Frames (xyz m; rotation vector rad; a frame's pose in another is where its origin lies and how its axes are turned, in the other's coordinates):
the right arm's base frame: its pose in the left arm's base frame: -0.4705 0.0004 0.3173 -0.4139 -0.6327 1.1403
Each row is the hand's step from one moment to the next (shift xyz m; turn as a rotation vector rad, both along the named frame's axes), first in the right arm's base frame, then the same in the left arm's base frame.
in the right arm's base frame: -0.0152 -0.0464 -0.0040 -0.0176 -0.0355 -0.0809
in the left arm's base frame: 0.0311 -0.0313 0.0212 0.0731 -0.0286 -0.0441
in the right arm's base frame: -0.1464 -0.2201 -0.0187 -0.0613 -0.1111 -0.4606
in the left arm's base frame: 0.1272 -0.2176 0.0820 0.3629 -0.0929 -0.2965
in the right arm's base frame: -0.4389 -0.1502 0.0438 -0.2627 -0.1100 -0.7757
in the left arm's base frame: -0.0432 -0.4637 0.0134 0.5130 -0.2758 -0.5861
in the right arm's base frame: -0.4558 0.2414 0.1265 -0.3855 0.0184 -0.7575
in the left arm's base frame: -0.3779 -0.3347 -0.1649 0.3770 -0.3422 -0.6808
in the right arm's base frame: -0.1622 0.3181 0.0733 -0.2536 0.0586 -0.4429
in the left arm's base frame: -0.3166 -0.0330 -0.1776 0.1790 -0.2085 -0.4341
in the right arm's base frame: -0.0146 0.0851 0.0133 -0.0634 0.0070 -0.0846
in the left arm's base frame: -0.0727 0.0180 -0.0450 0.0330 -0.0553 -0.0841
